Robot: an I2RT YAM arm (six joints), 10 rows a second.
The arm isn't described. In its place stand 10 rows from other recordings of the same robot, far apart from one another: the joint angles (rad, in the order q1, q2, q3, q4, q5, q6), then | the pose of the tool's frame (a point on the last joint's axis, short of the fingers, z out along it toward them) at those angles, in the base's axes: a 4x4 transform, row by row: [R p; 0 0 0 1], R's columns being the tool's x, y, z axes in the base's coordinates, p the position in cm.
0.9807, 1.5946, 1.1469, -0.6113, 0.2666, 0.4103 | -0.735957 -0.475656 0.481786 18.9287; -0.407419 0.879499 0.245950 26.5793; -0.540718 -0.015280 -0.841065 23.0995; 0 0 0 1
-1.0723, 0.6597, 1.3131, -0.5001, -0.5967, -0.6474 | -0.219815 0.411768 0.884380 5.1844; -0.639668 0.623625 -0.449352 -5.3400; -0.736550 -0.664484 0.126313 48.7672; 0 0 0 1
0.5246, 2.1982, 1.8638, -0.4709, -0.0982, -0.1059 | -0.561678 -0.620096 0.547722 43.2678; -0.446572 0.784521 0.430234 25.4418; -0.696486 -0.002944 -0.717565 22.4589; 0 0 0 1
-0.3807, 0.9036, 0.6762, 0.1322, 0.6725, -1.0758 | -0.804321 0.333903 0.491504 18.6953; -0.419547 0.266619 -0.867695 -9.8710; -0.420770 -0.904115 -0.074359 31.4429; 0 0 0 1
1.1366, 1.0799, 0.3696, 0.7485, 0.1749, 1.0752 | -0.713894 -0.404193 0.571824 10.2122; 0.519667 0.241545 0.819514 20.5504; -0.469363 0.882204 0.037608 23.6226; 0 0 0 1
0.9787, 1.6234, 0.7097, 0.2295, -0.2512, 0.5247 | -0.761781 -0.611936 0.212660 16.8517; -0.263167 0.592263 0.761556 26.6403; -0.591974 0.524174 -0.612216 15.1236; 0 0 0 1
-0.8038, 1.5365, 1.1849, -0.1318, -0.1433, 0.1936 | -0.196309 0.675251 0.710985 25.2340; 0.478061 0.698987 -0.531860 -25.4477; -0.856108 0.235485 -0.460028 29.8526; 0 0 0 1
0.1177, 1.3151, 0.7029, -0.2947, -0.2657, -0.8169 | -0.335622 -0.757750 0.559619 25.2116; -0.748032 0.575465 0.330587 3.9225; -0.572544 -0.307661 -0.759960 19.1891; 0 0 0 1
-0.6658, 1.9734, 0.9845, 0.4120, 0.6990, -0.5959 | -0.858430 0.501622 0.107114 29.4980; 0.127934 0.411615 -0.902333 -26.0817; -0.496720 -0.760887 -0.417518 12.9467; 0 0 0 1
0.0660, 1.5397, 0.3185, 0.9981, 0.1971, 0.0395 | -0.215629 0.134502 0.967168 25.8188; 0.024557 0.990902 -0.132328 1.0079; -0.976167 -0.004783 -0.216970 14.3648; 0 0 0 1
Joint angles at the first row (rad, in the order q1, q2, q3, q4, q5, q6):
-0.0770 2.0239 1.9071 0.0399 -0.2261 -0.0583
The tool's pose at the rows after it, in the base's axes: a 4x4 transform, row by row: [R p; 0 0 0 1], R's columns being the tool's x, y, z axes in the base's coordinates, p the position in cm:
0.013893 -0.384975 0.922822 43.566; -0.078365 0.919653 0.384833 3.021; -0.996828 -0.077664 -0.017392 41.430; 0 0 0 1
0.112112 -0.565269 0.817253 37.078; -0.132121 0.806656 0.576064 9.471; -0.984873 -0.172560 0.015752 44.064; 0 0 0 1
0.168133 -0.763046 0.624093 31.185; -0.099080 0.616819 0.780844 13.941; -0.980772 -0.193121 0.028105 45.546; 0 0 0 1
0.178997 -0.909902 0.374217 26.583; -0.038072 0.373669 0.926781 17.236; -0.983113 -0.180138 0.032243 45.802; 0 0 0 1
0.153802 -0.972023 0.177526 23.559; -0.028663 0.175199 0.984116 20.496; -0.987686 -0.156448 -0.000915 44.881; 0 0 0 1
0.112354 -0.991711 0.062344 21.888; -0.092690 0.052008 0.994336 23.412; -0.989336 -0.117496 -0.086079 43.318; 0 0 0 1
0.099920 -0.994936 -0.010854 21.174; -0.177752 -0.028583 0.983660 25.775; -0.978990 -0.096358 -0.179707 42.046; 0 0 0 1
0.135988 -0.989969 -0.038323 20.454; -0.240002 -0.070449 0.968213 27.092; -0.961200 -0.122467 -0.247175 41.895; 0 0 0 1
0.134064 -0.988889 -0.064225 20.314; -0.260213 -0.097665 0.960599 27.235; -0.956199 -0.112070 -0.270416 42.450; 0 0 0 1
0.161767 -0.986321 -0.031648 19.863; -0.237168 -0.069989 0.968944 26.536; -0.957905 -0.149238 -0.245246 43.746; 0 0 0 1
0.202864 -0.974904 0.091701 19.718; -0.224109 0.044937 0.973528 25.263; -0.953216 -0.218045 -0.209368 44.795; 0 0 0 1
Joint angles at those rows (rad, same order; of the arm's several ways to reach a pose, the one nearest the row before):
0.0410 1.8045 1.7476 0.0384 -0.3541 -0.0842
0.2138 1.6126 1.6190 0.0108 -0.4001 -0.1668
0.3678 1.4790 1.5435 -0.0319 -0.5285 -0.1780
0.5043 1.4007 1.4837 -0.0415 -0.6823 -0.1550
0.6378 1.3836 1.4497 -0.0673 -0.7545 -0.1580
0.7422 1.4127 1.4572 -0.1638 -0.7624 -0.2008
0.8098 1.4693 1.5062 -0.2865 -0.7563 -0.2713
0.8543 1.5062 1.5691 -0.4001 -0.7271 -0.3557
0.8590 1.5248 1.6244 -0.4754 -0.7424 -0.3773
0.8575 1.4989 1.6384 -0.4711 -0.7181 -0.3774
0.8437 1.4499 1.6123 -0.4220 -0.6170 -0.3773

